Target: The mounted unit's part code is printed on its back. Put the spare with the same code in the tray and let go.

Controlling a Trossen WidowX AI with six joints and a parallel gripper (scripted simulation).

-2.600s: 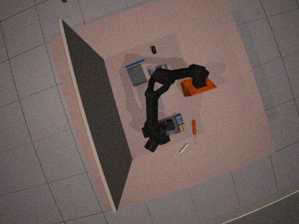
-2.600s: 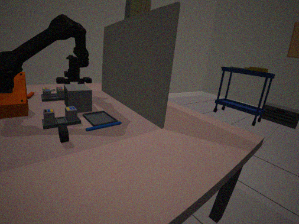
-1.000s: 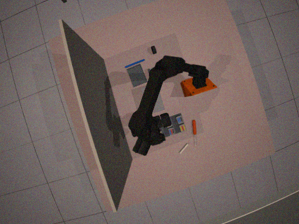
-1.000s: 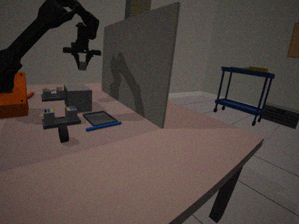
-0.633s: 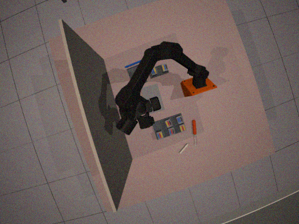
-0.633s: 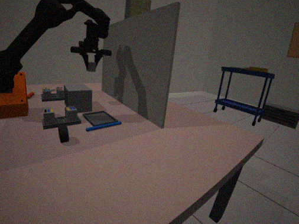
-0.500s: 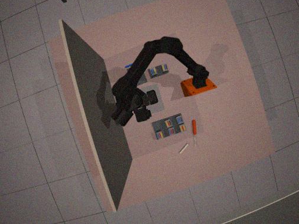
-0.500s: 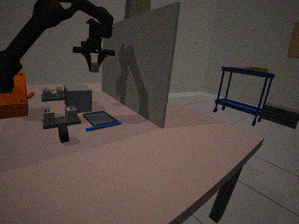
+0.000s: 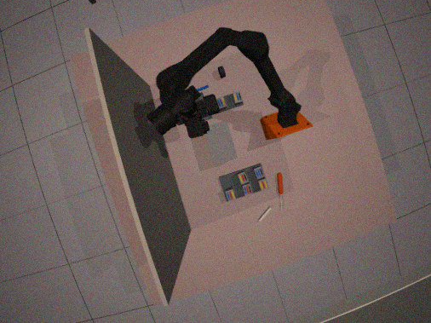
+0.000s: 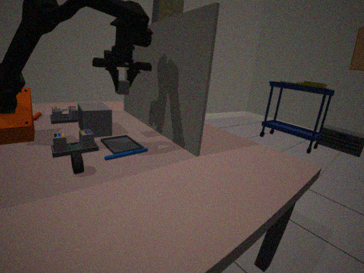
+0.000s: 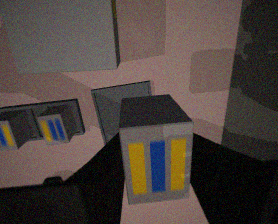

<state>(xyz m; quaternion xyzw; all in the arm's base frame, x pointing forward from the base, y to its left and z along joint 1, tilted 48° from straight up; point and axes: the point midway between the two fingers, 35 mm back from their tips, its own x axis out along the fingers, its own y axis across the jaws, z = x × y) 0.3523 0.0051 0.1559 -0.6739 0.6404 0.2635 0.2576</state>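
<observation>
Now: gripper tip 17 cm above the flat dark tray, 6 cm to the left of it and 2 cm past it. The rest, counted from my gripper tip: grey mounted unit: 13 cm to the left, 12 cm below, 7 cm behind; then grey spare: 2 cm above; then tall dark panel: 17 cm ahead, 12 cm to the left, 5 cm above.
</observation>
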